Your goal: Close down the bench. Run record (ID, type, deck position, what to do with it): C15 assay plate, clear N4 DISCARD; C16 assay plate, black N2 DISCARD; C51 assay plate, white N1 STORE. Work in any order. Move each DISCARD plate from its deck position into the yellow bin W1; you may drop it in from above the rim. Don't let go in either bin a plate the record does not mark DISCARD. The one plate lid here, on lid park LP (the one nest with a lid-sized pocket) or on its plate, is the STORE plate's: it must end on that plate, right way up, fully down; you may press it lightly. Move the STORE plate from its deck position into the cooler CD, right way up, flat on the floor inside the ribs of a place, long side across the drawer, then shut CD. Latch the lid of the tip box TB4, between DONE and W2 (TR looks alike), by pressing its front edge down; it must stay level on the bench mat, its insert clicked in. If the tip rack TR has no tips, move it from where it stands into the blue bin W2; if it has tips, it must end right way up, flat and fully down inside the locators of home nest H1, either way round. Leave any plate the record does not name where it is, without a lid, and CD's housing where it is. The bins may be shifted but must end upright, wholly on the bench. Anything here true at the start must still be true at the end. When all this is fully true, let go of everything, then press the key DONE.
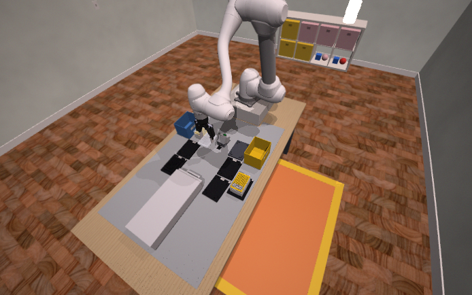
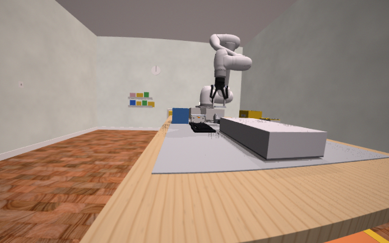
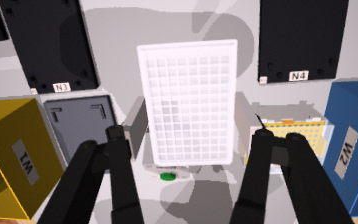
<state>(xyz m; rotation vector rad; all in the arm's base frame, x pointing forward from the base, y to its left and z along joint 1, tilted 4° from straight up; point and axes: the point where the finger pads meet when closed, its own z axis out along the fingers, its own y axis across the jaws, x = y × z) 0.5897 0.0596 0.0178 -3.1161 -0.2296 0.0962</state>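
Right now my hand is 170 mm past the yellow bin W1, 320 mm to the right of it and 130 mm above it. From my hand the other things lie so: tip box TB4: 90 mm behind, 160 mm to the right, 120 mm below; pale plate: 20 mm below; done key: 160 mm behind, 20 mm to the left, 100 mm below.
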